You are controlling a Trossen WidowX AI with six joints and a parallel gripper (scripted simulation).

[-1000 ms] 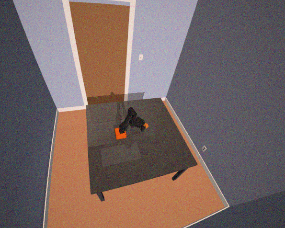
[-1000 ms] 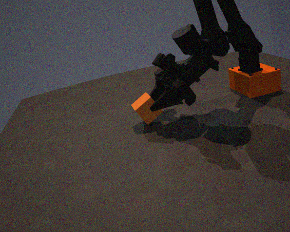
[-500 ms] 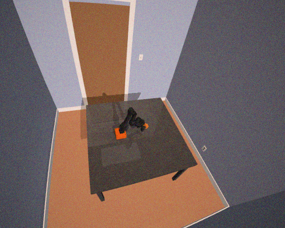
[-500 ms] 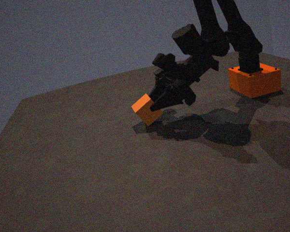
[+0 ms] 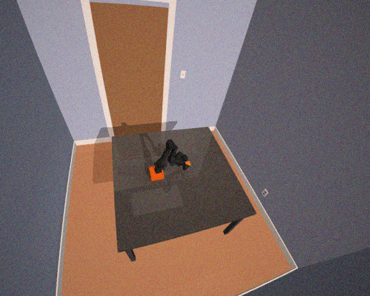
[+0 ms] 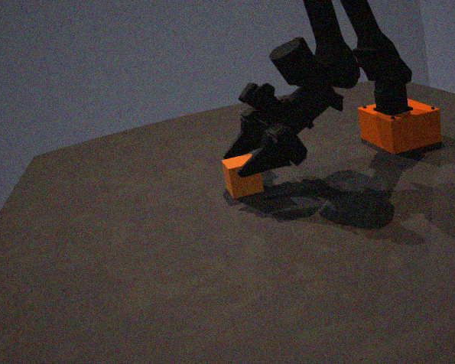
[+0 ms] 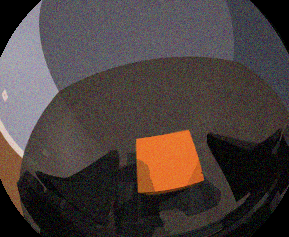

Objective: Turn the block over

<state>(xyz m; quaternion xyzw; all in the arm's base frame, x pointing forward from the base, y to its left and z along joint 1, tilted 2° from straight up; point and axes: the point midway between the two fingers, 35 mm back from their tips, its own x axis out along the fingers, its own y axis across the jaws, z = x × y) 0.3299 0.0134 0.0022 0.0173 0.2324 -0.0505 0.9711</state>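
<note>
My gripper tip is 20 mm past the orange block and 30 mm above it.
</note>
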